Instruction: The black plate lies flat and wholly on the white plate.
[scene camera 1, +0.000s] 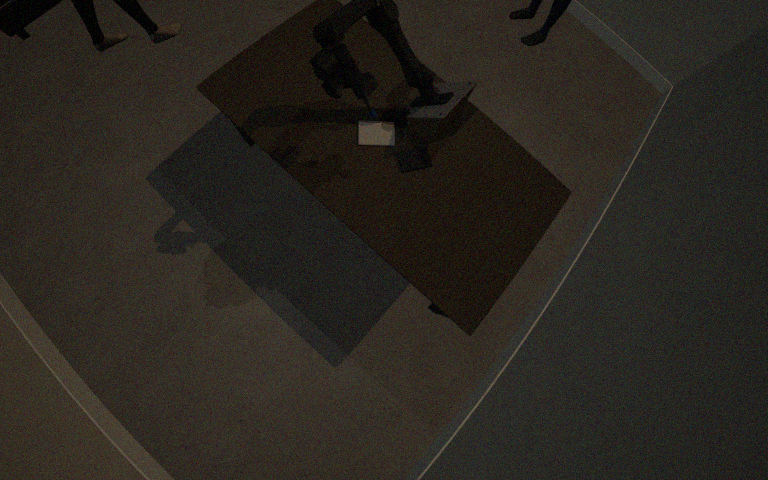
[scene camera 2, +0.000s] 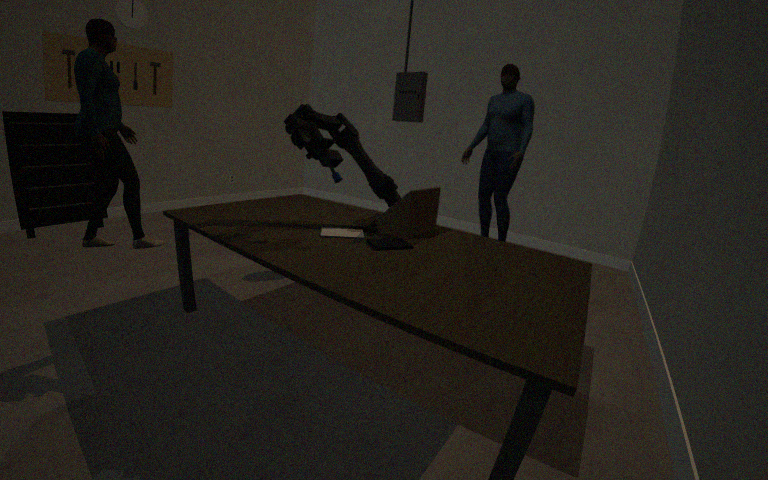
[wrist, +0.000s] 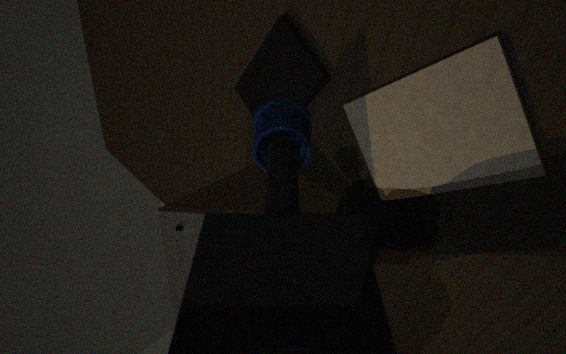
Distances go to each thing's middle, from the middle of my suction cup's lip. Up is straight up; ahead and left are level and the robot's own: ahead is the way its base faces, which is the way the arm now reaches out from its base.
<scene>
The black plate (wrist: 284, 65) lies 6 cm behind my suction cup, 19 cm to the left of it and 21 cm below it.
</scene>
